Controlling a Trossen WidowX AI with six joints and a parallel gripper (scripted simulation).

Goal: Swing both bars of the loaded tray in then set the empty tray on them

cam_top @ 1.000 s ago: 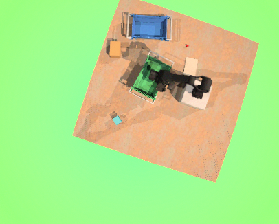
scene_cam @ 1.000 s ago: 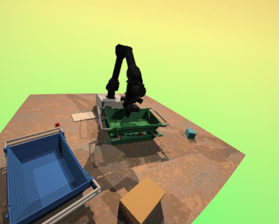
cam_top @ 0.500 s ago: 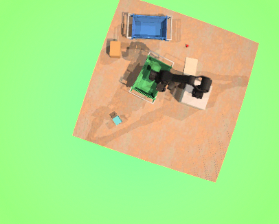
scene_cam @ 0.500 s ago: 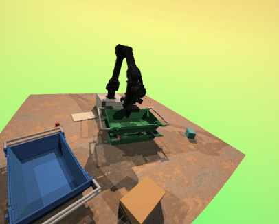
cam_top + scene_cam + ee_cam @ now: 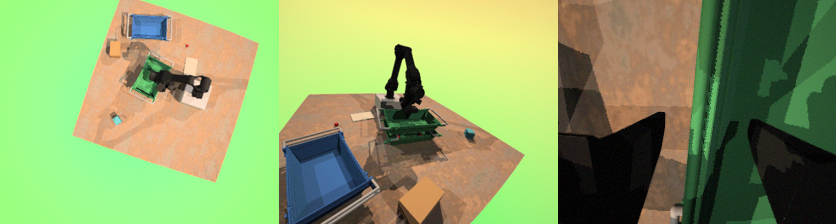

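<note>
The green tray lies 80 mm ahead of my gripper tip, 30 mm to the right of it and 30 mm above it. Also, from my gripper tip: beige flat plate (240 mm behind, 190 mm to the right, 80 mm below); teal cube (300 mm ahead, 340 mm to the left, 60 mm below); red block (180 mm behind, 370 mm to the right, 70 mm below).
</note>
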